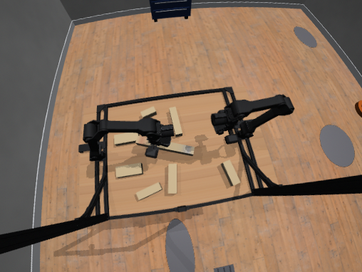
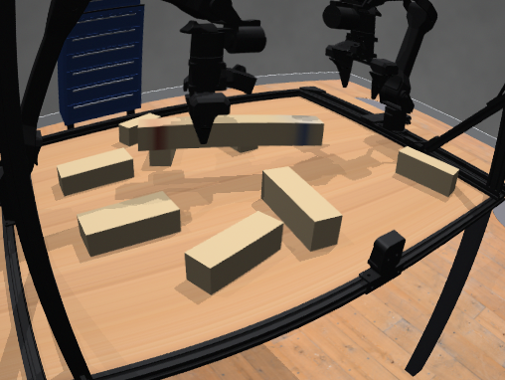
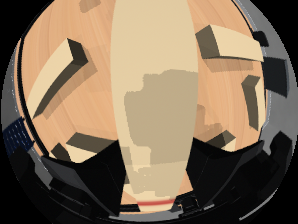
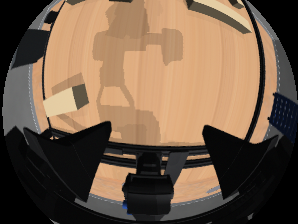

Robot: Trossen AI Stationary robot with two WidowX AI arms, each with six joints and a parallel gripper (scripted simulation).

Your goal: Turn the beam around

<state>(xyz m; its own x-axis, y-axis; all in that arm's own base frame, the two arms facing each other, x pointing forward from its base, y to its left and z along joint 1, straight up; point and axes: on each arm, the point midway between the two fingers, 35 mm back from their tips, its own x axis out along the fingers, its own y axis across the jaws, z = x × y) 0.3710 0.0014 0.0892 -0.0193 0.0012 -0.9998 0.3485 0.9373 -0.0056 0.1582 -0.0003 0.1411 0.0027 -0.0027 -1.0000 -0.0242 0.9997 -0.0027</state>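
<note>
The beam is 2 cm behind my left hand, 5 cm to the right of it and 2 cm below it.
</note>
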